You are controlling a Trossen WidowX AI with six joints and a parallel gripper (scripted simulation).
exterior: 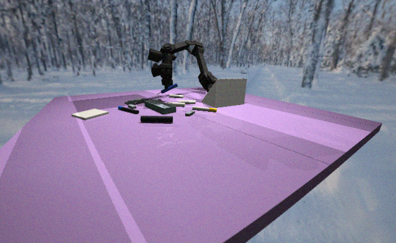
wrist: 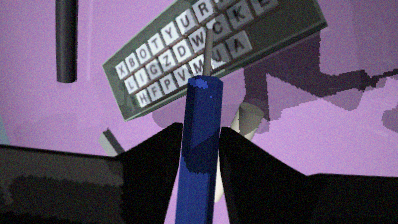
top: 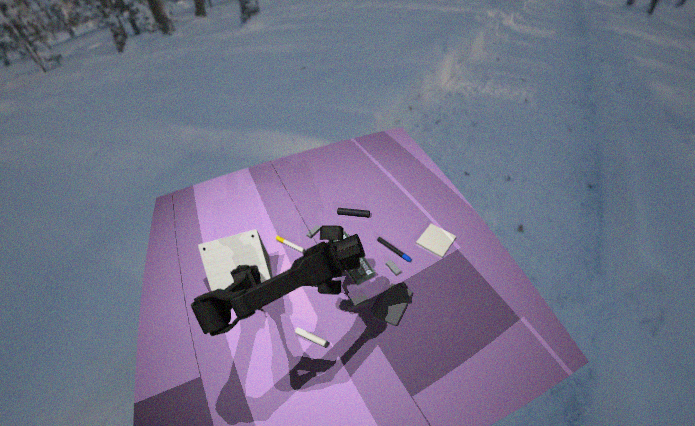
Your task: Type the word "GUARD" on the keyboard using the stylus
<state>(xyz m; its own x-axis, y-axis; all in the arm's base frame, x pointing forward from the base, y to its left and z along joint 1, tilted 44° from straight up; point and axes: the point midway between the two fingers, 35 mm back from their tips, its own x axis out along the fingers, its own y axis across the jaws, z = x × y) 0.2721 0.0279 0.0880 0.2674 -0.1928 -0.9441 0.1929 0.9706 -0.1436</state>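
The grey block is 40 mm ahead of my gripper tip, 110 mm to the right of it and 80 mm below it. The rest, counted from my gripper tip: grey plate (140 mm ahead, 150 mm to the right, 80 mm below); then blue-tipped pen (210 mm ahead, 20 mm to the left, 80 mm below); then yellow-tipped marker (160 mm behind, 160 mm to the left, 80 mm below).
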